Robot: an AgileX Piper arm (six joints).
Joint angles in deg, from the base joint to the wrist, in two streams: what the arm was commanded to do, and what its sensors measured. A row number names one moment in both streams.
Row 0, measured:
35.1 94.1 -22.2 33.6 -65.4 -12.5
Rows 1 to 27, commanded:
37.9 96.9 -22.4 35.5 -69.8 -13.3
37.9 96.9 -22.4 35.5 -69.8 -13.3
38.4 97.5 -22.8 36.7 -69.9 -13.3
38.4 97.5 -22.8 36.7 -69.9 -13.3
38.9 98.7 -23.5 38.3 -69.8 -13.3
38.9 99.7 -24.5 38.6 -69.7 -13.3
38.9 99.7 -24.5 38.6 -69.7 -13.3
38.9 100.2 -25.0 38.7 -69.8 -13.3
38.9 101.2 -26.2 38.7 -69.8 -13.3
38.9 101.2 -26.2 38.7 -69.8 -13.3
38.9 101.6 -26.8 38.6 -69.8 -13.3
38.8 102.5 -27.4 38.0 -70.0 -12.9
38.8 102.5 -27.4 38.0 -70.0 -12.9
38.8 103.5 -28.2 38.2 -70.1 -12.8
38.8 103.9 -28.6 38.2 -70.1 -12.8
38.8 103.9 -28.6 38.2 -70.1 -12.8
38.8 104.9 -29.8 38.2 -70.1 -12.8
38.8 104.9 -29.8 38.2 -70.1 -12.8
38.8 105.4 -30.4 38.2 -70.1 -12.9
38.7 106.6 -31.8 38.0 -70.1 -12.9
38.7 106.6 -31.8 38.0 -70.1 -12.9
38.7 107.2 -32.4 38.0 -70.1 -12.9
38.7 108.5 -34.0 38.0 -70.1 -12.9
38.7 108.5 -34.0 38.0 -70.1 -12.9
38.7 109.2 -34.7 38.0 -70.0 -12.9
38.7 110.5 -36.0 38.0 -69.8 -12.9
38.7 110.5 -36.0 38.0 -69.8 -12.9
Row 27, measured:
38.7 109.2 -34.1 38.6 -69.0 -12.5
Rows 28 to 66, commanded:
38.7 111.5 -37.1 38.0 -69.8 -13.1
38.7 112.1 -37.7 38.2 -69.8 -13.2
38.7 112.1 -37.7 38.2 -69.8 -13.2
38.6 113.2 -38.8 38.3 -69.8 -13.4
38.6 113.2 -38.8 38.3 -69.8 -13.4
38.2 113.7 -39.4 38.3 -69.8 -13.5
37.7 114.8 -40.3 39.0 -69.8 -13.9
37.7 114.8 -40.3 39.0 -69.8 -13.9
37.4 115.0 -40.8 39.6 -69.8 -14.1
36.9 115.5 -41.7 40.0 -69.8 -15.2
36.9 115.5 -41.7 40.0 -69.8 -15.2
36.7 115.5 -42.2 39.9 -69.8 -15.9
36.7 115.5 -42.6 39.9 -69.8 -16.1
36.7 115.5 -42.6 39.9 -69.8 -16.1
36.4 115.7 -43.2 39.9 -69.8 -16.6
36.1 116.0 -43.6 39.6 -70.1 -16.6
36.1 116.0 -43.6 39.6 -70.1 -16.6
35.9 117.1 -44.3 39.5 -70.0 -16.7
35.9 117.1 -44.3 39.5 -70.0 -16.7
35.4 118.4 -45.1 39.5 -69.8 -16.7
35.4 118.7 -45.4 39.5 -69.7 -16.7
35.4 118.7 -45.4 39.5 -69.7 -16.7
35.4 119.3 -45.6 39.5 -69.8 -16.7
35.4 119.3 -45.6 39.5 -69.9 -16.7
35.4 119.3 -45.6 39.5 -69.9 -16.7
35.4 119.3 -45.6 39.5 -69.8 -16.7
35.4 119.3 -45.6 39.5 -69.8 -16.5
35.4 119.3 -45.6 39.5 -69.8 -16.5
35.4 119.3 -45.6 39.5 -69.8 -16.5
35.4 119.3 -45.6 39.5 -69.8 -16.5
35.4 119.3 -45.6 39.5 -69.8 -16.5
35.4 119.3 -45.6 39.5 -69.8 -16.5
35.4 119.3 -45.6 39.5 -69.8 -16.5
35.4 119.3 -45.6 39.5 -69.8 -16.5
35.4 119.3 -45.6 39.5 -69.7 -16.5
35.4 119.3 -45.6 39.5 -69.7 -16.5
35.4 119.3 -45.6 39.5 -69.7 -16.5
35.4 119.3 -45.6 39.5 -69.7 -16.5
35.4 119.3 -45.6 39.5 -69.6 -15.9
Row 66, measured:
35.6 119.3 -44.9 40.0 -69.2 -15.9
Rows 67 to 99, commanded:
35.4 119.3 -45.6 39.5 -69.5 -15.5
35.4 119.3 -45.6 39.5 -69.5 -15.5
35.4 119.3 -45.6 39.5 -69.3 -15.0
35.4 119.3 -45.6 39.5 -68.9 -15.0
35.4 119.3 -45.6 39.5 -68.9 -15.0
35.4 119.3 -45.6 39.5 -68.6 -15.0
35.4 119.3 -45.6 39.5 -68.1 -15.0
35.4 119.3 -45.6 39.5 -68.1 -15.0
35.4 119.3 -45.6 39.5 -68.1 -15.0
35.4 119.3 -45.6 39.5 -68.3 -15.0
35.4 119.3 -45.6 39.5 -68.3 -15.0
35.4 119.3 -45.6 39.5 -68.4 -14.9
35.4 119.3 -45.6 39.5 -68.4 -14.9
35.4 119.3 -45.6 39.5 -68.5 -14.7
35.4 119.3 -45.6 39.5 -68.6 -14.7
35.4 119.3 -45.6 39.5 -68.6 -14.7
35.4 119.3 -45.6 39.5 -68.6 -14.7
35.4 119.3 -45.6 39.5 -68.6 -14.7
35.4 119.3 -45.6 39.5 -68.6 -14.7
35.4 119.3 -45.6 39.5 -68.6 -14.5
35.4 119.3 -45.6 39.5 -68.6 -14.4
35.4 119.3 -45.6 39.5 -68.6 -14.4
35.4 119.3 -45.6 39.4 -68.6 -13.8
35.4 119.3 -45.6 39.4 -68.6 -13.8
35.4 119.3 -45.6 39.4 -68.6 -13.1
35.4 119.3 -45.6 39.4 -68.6 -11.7
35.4 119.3 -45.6 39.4 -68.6 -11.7
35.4 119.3 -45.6 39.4 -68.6 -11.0
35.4 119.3 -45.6 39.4 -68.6 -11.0
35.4 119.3 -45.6 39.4 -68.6 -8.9
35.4 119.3 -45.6 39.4 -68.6 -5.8
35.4 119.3 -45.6 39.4 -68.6 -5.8
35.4 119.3 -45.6 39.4 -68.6 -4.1
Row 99, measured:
35.6 119.3 -45.0 39.9 -68.8 -8.7
